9 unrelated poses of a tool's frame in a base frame.
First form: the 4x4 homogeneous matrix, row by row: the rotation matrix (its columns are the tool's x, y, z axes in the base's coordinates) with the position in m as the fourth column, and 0 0 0 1 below. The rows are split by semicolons.
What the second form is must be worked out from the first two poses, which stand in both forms.
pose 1, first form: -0.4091 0.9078 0.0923 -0.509; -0.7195 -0.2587 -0.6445 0.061; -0.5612 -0.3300 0.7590 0.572; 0 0 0 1
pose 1, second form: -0.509 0.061 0.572 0.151 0.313 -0.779 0.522
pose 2, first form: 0.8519 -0.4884 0.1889 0.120; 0.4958 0.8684 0.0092 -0.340; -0.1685 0.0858 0.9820 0.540; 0 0 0 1
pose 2, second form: 0.120 -0.340 0.540 0.020 0.093 0.256 0.962
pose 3, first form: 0.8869 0.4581 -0.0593 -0.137; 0.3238 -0.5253 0.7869 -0.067; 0.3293 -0.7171 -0.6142 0.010; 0 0 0 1
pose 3, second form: -0.137 -0.067 0.010 -0.870 -0.225 -0.078 0.432
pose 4, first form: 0.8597 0.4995 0.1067 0.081; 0.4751 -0.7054 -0.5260 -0.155; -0.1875 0.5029 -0.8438 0.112; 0 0 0 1
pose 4, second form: 0.081 -0.155 0.112 0.923 0.264 -0.022 0.279
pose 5, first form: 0.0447 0.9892 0.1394 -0.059; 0.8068 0.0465 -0.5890 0.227; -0.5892 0.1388 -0.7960 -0.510; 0 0 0 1
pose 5, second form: -0.059 0.227 -0.510 0.670 0.670 -0.168 0.272
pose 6, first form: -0.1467 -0.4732 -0.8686 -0.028; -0.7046 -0.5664 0.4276 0.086; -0.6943 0.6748 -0.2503 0.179; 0 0 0 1
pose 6, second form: -0.028 0.086 0.179 0.646 -0.456 -0.605 0.096
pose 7, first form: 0.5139 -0.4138 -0.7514 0.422; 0.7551 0.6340 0.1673 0.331; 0.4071 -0.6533 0.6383 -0.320; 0 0 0 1
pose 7, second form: 0.422 0.331 -0.320 -0.246 -0.347 0.350 0.835
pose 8, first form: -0.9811 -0.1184 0.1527 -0.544; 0.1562 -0.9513 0.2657 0.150; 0.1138 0.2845 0.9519 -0.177; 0 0 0 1
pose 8, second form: -0.544 0.150 -0.177 0.068 0.140 0.985 0.070
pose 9, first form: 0.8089 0.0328 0.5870 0.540; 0.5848 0.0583 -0.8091 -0.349; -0.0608 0.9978 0.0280 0.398; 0 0 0 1
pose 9, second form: 0.540 -0.349 0.398 0.656 0.235 0.200 0.688
